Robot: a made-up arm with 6 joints. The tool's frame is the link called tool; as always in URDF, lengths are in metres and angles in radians. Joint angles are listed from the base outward.
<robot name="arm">
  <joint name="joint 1" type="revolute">
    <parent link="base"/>
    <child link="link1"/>
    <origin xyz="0.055 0.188 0.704" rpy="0 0 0"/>
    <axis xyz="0 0 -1"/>
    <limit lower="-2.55" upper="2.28"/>
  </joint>
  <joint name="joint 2" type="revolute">
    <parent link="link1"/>
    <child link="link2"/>
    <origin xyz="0.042 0.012 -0.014" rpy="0 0 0"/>
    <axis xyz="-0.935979 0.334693 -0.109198"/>
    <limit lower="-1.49" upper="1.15"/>
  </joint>
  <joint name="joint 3" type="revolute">
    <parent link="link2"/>
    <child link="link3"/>
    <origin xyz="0.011 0.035 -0.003" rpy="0 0 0"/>
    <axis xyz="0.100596 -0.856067 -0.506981"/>
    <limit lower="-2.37" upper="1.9"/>
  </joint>
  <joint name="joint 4" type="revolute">
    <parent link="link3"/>
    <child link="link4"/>
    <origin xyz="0.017 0.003 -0.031" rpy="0 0 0"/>
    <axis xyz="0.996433 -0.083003 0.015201"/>
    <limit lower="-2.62" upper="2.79"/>
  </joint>
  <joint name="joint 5" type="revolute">
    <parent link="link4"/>
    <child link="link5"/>
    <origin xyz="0.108 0.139 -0.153" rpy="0 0 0"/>
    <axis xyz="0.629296 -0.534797 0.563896"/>
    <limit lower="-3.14" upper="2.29"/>
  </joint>
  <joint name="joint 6" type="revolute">
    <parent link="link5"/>
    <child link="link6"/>
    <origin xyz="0.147 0.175 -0.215" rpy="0 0 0"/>
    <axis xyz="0 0 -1"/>
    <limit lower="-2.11" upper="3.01"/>
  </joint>
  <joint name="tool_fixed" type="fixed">
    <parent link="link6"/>
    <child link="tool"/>
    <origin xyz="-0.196 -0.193 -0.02" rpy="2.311 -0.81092 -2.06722"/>
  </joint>
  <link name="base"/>
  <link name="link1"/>
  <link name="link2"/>
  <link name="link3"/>
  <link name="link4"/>
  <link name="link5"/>
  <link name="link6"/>
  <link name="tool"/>
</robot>
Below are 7 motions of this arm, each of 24 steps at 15 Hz.
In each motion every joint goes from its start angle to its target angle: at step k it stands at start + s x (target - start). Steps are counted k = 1, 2, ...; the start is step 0. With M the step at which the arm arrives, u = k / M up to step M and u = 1 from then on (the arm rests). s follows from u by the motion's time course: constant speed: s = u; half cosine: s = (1 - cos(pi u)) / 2; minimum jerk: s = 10 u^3 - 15 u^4 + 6 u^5.
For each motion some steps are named. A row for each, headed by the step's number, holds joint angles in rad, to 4 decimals.
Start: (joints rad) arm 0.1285 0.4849 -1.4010 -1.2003 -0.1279 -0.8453
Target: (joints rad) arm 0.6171 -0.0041 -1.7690 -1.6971 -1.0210 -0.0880
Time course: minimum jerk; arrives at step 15
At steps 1, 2, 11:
1: 0.1298 0.4836 -1.4020 -1.2016 -0.1303 -0.8433
2: 0.1379 0.4755 -1.4081 -1.2098 -0.1451 -0.8307
11: 0.5576 0.0555 -1.7242 -1.6366 -0.9122 -0.1803

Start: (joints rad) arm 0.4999 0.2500 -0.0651 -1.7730 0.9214 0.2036
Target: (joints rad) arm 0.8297 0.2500 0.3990 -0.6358 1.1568 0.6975
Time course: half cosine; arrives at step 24
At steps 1, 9, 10, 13, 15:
1: 0.5013 0.2500 -0.0631 -1.7681 0.9224 0.2057
9: 0.6017 0.2500 0.0781 -1.4220 0.9941 0.3560
10: 0.6221 0.2500 0.1069 -1.3516 1.0086 0.3866
13: 0.6863 0.2500 0.1972 -1.1302 1.0545 0.4828
15: 0.7279 0.2500 0.2558 -0.9868 1.0841 0.5451

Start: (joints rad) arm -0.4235 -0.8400 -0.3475 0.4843 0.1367 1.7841
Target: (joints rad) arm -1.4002 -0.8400 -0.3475 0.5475 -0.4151 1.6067
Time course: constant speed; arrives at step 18
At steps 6, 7, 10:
6: -0.7491 -0.8400 -0.3475 0.5054 -0.0472 1.7250
7: -0.8033 -0.8400 -0.3475 0.5089 -0.0779 1.7151
10: -0.9661 -0.8400 -0.3475 0.5194 -0.1699 1.6855

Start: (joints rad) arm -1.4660 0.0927 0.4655 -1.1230 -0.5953 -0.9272
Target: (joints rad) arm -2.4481 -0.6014 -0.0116 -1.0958 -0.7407 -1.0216
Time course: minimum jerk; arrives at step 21
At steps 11, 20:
11: -2.0008 -0.2853 0.2057 -1.1082 -0.6745 -0.9786
20: -2.4471 -0.6007 -0.0111 -1.0958 -0.7406 -1.0215

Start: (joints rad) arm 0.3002 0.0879 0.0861 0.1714 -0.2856 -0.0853
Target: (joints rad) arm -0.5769 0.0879 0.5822 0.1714 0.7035 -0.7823
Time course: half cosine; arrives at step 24
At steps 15, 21, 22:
15: -0.3062 0.0879 0.4291 0.1714 0.3982 -0.5672
21: -0.5435 0.0879 0.5633 0.1714 0.6659 -0.7558
22: -0.5620 0.0879 0.5737 0.1714 0.6866 -0.7704

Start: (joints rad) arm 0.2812 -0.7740 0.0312 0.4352 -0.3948 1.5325
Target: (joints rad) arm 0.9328 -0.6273 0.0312 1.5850 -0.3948 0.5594
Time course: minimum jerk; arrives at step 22
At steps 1, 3, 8, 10, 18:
1: 0.2818 -0.7739 0.0312 0.4362 -0.3948 1.5316
3: 0.2945 -0.7710 0.0312 0.4587 -0.3948 1.5126
8: 0.4485 -0.7363 0.0312 0.7304 -0.3948 1.2827
10: 0.5518 -0.7131 0.0312 0.9126 -0.3948 1.1284
18: 0.9035 -0.6339 0.0312 1.5334 -0.3948 0.6031

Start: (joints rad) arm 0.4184 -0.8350 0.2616 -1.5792 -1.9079 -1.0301
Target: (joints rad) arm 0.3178 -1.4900 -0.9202 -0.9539 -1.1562 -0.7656
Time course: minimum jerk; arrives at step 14
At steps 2, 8, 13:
2: 0.4161 -0.8502 0.2341 -1.5647 -1.8904 -1.0239
8: 0.3548 -1.2490 -0.4854 -1.1839 -1.4327 -0.8629
13: 0.3181 -1.4879 -0.9163 -0.9559 -1.1587 -0.7665

